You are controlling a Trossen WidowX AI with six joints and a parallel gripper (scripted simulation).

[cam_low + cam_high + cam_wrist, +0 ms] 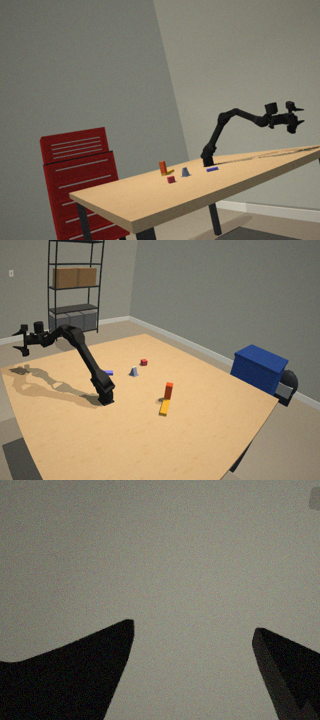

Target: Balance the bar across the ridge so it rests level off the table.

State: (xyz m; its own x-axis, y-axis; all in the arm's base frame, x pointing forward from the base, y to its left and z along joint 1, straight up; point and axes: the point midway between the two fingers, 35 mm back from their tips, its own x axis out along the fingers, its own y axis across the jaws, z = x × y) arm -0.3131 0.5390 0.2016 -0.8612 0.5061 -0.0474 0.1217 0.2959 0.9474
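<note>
Now: the red cube 77 cm ahead of my gripper tip, 37 cm to the right of it and 18 cm below it. From my gripper tip the other things lie so: small blue block 50 cm ahead, 34 cm to the right, 19 cm below.
</note>
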